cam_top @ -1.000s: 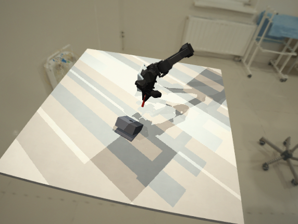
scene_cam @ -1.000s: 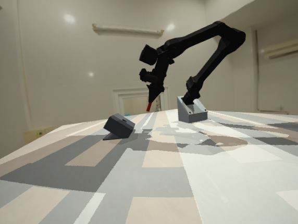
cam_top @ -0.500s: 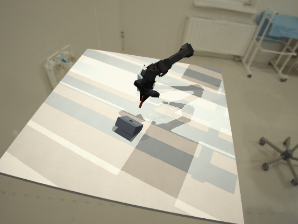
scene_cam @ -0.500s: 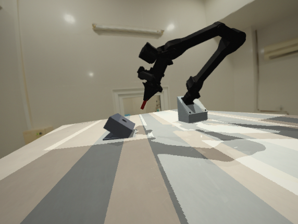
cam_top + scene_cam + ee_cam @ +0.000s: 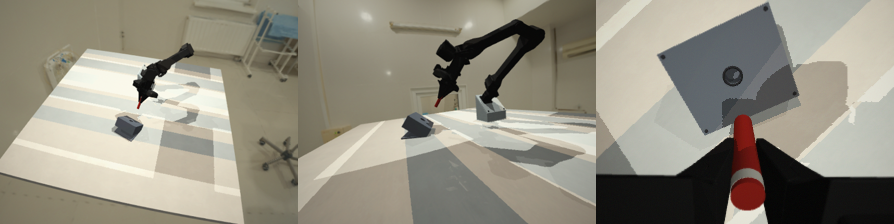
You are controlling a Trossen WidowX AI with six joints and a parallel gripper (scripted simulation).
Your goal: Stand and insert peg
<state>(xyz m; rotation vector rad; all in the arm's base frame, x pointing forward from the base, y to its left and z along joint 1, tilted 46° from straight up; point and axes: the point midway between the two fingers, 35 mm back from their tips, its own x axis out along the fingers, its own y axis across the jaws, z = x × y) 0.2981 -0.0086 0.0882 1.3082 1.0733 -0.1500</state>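
Right now the dark sloped panel is 110 mm below my gripper tip, 100 mm ahead of it and 40 mm to the right of it. Round my gripper tip: red peg: 10 mm behind, 10 mm above.
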